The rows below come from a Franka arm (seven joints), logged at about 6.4 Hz.
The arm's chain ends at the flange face. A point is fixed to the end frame.
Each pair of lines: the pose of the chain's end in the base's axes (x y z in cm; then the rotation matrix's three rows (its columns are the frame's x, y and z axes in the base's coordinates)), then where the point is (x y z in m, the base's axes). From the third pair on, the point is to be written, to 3 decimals.
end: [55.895, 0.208, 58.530], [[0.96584, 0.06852, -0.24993], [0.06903, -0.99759, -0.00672], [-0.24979, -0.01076, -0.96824]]
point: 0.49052 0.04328 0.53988
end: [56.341, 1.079, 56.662], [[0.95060, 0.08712, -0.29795], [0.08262, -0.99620, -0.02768], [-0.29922, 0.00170, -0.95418]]
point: 0.49201 0.04995 0.52406
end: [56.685, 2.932, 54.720], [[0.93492, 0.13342, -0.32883], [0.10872, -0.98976, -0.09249], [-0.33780, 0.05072, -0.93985]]
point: 0.492 0.063 0.505
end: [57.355, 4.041, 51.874], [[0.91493, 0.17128, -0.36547], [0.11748, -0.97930, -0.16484], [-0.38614, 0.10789, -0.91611]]
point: 0.496 0.069 0.478
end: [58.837, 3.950, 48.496], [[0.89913, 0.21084, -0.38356], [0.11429, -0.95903, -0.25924], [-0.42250, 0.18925, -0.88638]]
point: 0.509 0.061 0.444
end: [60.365, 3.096, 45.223], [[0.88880, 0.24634, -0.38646], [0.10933, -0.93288, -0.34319], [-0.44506, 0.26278, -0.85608]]
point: 0.523 0.047 0.411
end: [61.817, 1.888, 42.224], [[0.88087, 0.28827, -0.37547], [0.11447, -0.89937, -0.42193], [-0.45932, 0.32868, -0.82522]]
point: 0.537 0.028 0.381
